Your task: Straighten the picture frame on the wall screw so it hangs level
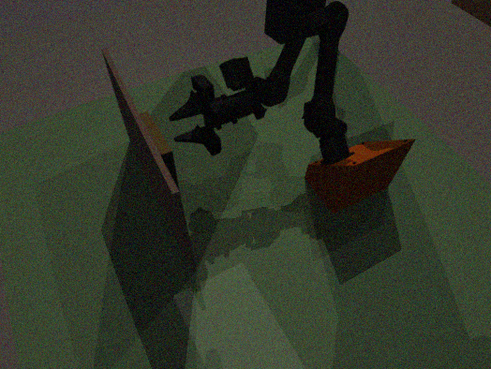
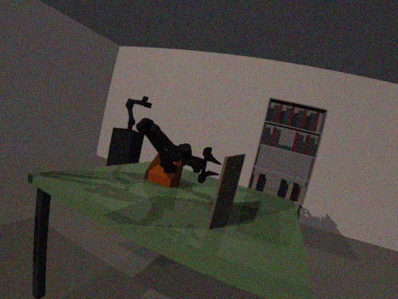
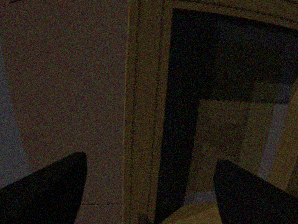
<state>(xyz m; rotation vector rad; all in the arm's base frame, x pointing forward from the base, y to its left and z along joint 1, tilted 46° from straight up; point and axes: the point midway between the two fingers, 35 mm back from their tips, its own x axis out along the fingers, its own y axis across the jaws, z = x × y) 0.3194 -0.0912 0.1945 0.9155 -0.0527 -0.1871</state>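
My gripper tip is 50 mm short of the picture frame and 50 mm above it. From my gripper tip the other things lie so: wall panel: 60 mm below, 60 mm ahead, 10 mm to the right.
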